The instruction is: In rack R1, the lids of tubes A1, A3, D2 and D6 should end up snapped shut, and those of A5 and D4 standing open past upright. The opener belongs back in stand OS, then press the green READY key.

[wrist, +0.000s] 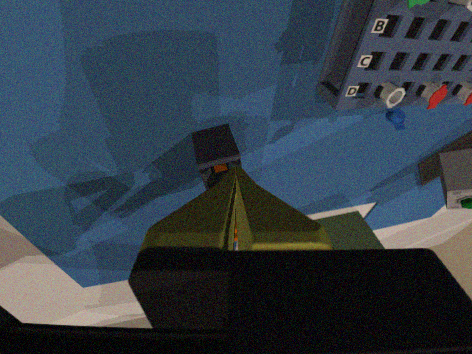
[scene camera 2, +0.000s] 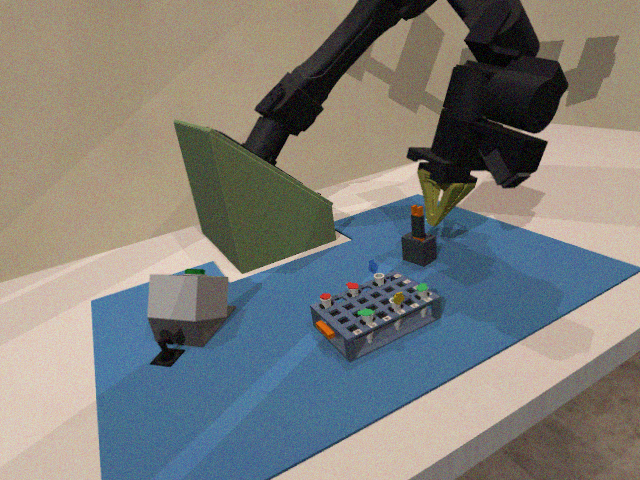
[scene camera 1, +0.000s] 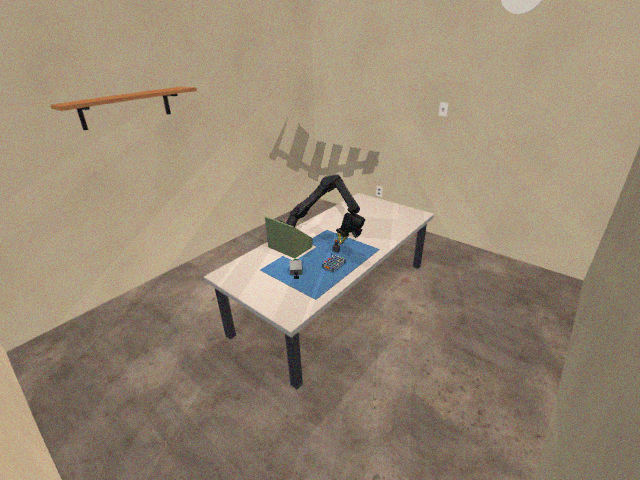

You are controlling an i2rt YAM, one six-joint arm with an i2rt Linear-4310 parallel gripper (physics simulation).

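Seen in the pictures: gripper, between the fingertips: (wrist: 235, 176) (scene camera 2: 431, 224) (scene camera 1: 339, 243); arm's base, origin of its link: (scene camera 2: 254, 161) (scene camera 1: 289, 227).
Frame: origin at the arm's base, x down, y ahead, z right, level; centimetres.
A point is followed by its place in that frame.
My gripper (scene camera 1: 340, 242) @(x 7.3, y 33.2, z -8.6 cm) (scene camera 2: 434, 224) @(x 7.3, y 33.2, z -8.6 cm) (wrist: 235, 176) @(x 7.3, y 33.2, z -8.6 cm) is shut, with nothing between its fingertips. It is right beside the upright opener (scene camera 2: 417, 223) @(x 7.8, y 30.5, z -8.6 cm) (wrist: 220, 168) @(x 10.5, y 30.8, z -9.1 cm), which stands in its dark stand (scene camera 1: 336, 248) @(x 11.1, y 31.0, z -7.8 cm) (scene camera 2: 419, 249) @(x 11.2, y 31.6, z -7.6 cm) (wrist: 216, 143) @(x 11.8, y 32.2, z -9.0 cm); the fingers hide its top in the wrist view. Rack R1 (scene camera 2: 351, 348) @(x 12.2, y 40.6, z 12.9 cm) (wrist: 344, 45) @(x 13.7, y 36.9, z 1.0 cm) holds D2, whose blue lid (scene camera 2: 373, 266) @(x 8.7, y 33.9, z 3.2 cm) (wrist: 396, 118) @(x 8.6, y 33.8, z 2.7 cm) hangs open. The red lids of D4 (scene camera 2: 352, 285) @(x 9.7, y 34.1, z 7.0 cm) (wrist: 437, 96) @(x 9.7, y 34.2, z 6.8 cm) and D6 (scene camera 2: 325, 297) @(x 9.3, y 34.3, z 11.2 cm) and the green lids of A1 (scene camera 2: 422, 287) @(x 9.7, y 40.7, z 1.9 cm) and A5 (scene camera 2: 366, 313) @(x 9.7, y 39.8, z 9.8 cm) lie over their tubes; whether snapped is unclear. A3's yellow lid (scene camera 2: 398, 298) @(x 8.9, y 41.2, z 6.3 cm) stands up.
A grey box (scene camera 1: 295, 267) @(x 8.9, y 22.3, z 25.8 cm) (scene camera 2: 188, 304) @(x 8.4, y 24.2, z 24.0 cm) (wrist: 457, 172) @(x 10.3, y 21.9, z 18.9 cm) carries the green READY key (scene camera 2: 194, 271) @(x 6.7, y 19.9, z 21.1 cm) (wrist: 467, 202) @(x 7.5, y 19.2, z 19.6 cm). A small black piece (scene camera 2: 168, 356) @(x 13.6, y 24.6, z 28.0 cm) is at its front. A green angled panel (scene camera 1: 288, 238) @(x 0.8, y 7.3, z 11.1 cm) (scene camera 2: 258, 217) @(x 5.8, y 12.0, z 7.1 cm) stands by the arm's base. The blue mat (scene camera 1: 315, 289) @(x 13.8, y 40.0, z 32.3 cm) (scene camera 2: 232, 428) @(x 13.9, y 39.7, z 26.9 cm) lies under the rack.
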